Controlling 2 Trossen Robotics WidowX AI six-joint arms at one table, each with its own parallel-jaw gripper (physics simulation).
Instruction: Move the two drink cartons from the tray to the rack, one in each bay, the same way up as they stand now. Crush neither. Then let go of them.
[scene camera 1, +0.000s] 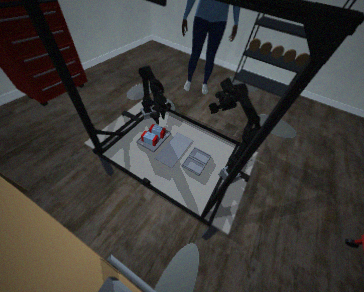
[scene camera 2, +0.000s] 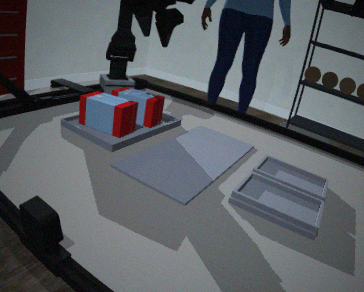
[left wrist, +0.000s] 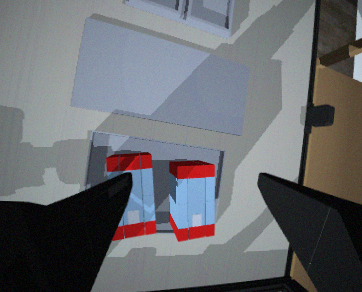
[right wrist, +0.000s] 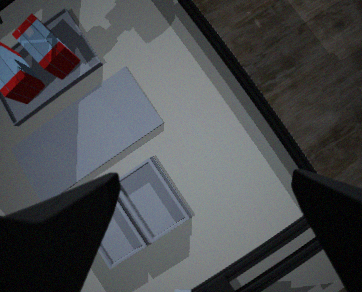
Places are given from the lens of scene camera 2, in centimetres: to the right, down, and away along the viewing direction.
flat grey mat (scene camera 2: 181, 167): 0, 4, 54
shallow grey tray (scene camera 2: 111, 143): -14, 0, 57
